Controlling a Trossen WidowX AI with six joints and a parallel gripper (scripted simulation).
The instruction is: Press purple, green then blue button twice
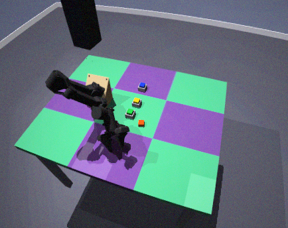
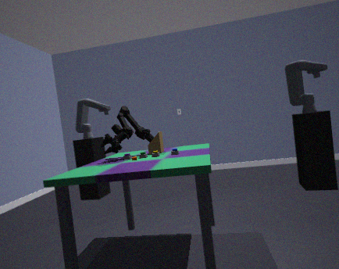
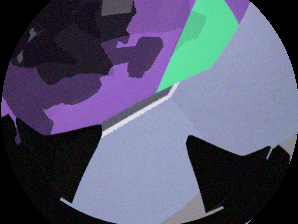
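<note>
Right now my gripper tip is 16 cm to the right of the purple button, 8 cm past it and 6 cm above it. From my gripper tip the other things lie so: yellow button 38 cm to the left, 9 cm behind, 6 cm below; then orange block 25 cm to the left, 8 cm below; then green button 28 cm to the left, 8 cm behind, 6 cm below.
</note>
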